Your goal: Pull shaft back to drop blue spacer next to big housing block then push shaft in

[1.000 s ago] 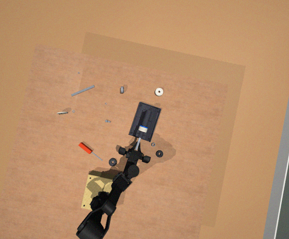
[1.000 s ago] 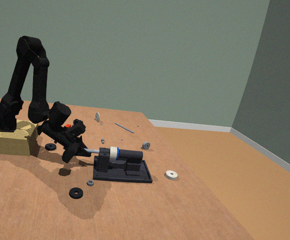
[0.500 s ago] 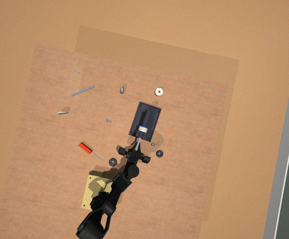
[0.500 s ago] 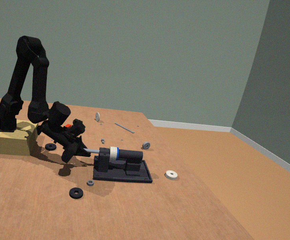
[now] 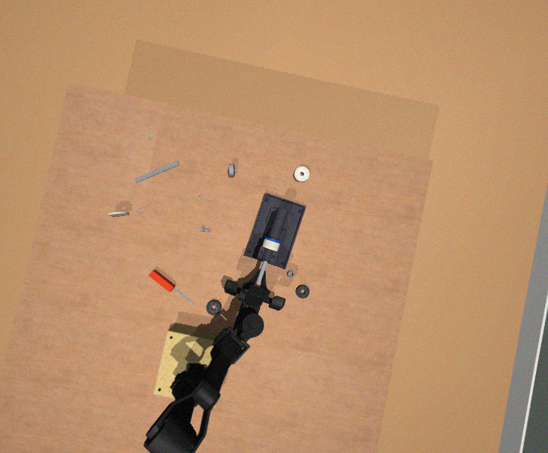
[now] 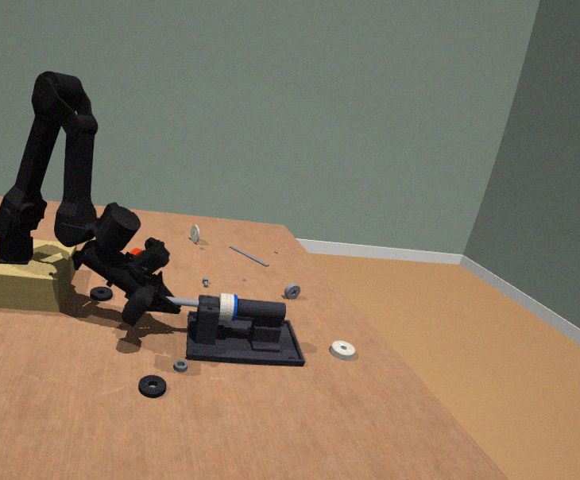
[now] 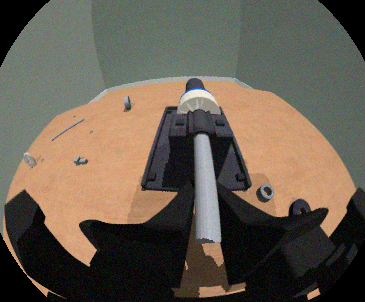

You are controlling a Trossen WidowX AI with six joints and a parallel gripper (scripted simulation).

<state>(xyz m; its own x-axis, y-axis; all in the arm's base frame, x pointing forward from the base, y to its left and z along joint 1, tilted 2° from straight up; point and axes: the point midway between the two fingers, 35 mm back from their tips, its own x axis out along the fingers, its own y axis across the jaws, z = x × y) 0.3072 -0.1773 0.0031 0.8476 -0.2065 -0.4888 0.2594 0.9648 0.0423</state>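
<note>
Now: gripper tip 4 cm short of the grey shaft, 1 cm to the left of it and 2 cm below it. From my gripper tip the other things lie so: grey bushing: 33 cm ahead, 13 cm to the left, 4 cm below; blue spacer: 10 cm ahead, 3 cm to the right, 2 cm above; red-handled screwdriver: 9 cm behind, 30 cm to the left, 6 cm below.
</note>
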